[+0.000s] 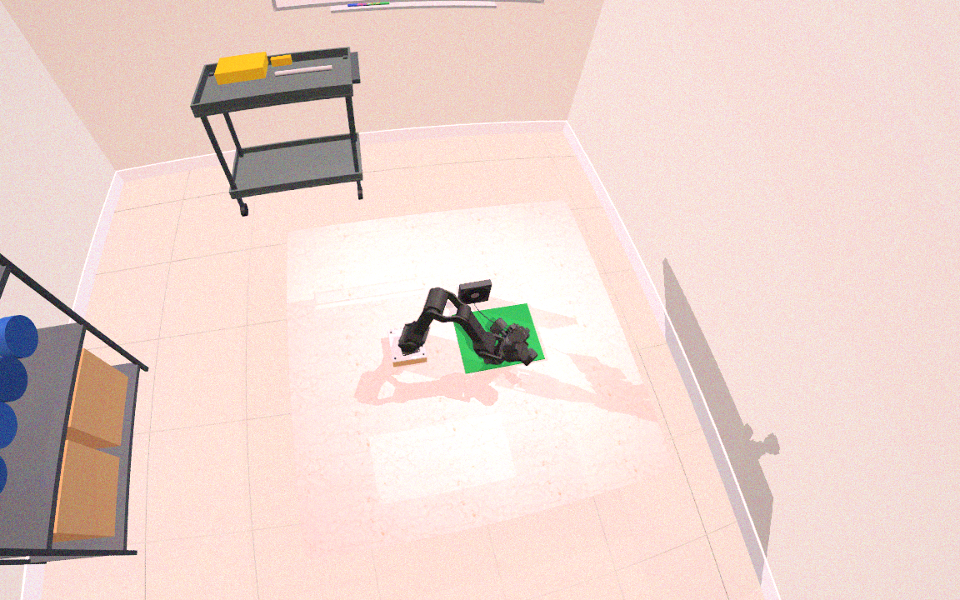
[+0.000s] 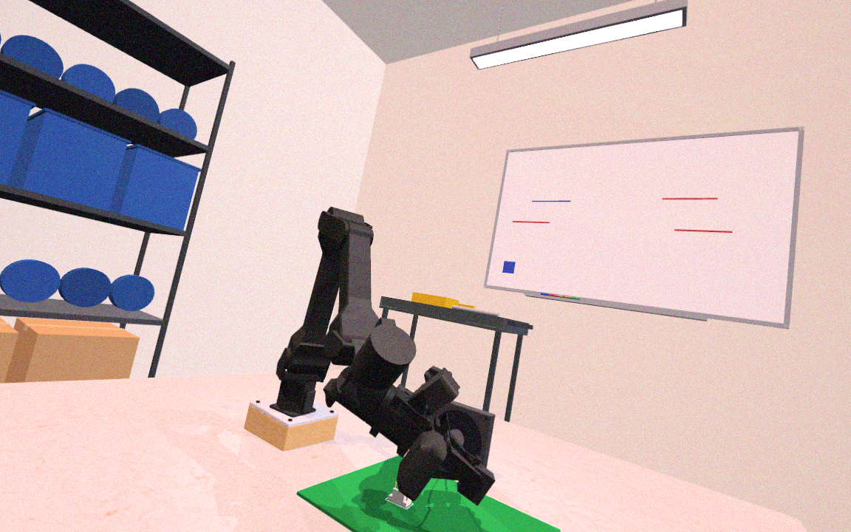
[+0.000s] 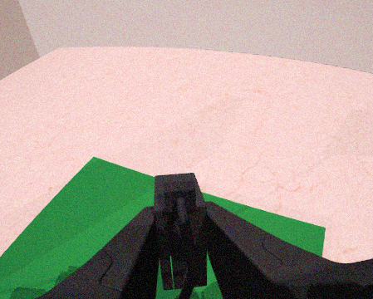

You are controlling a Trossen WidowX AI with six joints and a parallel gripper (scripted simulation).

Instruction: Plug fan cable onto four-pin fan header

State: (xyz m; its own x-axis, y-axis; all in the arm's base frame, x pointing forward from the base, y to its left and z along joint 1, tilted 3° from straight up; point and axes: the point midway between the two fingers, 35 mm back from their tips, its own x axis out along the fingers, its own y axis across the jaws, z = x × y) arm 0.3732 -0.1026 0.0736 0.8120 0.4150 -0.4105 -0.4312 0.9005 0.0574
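Right now my gripper tip is 7 cm past the green board, 5 cm to the right of it and 11 cm above it. Also, from my gripper tip: fan: 11 cm behind, 22 cm to the left, 3 cm below; dark plug: 1 cm below.
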